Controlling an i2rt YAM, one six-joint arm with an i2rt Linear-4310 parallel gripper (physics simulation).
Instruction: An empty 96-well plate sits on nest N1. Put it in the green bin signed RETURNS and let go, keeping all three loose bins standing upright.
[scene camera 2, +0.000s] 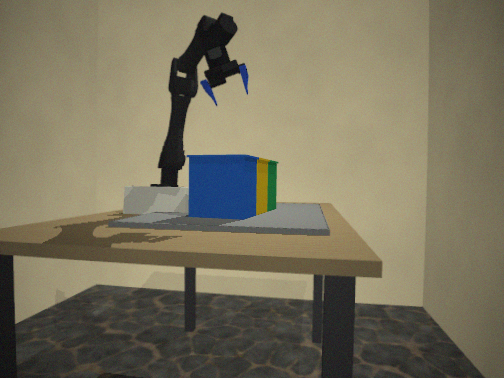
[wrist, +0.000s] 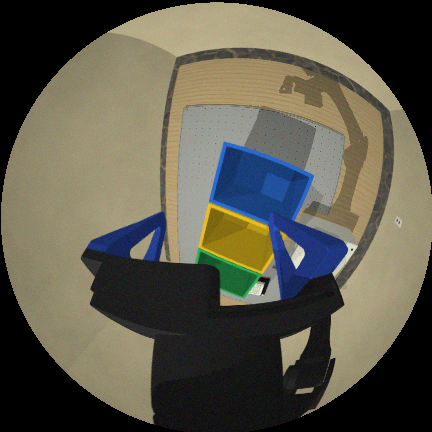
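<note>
My gripper is open and empty, high above the bins. The green bin stands upright at the far end of the row in the scene view; my gripper body hides part of it in the wrist view. Its inside looks empty where it shows. The yellow bin stands upright in the middle, and the blue bin upright at the near end. A small white dotted thing, which looks like the plate, shows partly at a black holder beside the green bin. No sign is readable.
The bins stand on a grey perforated board on the wooden table. The white arm base block stands left of the blue bin in the scene view. The arm's shadow falls across the table.
</note>
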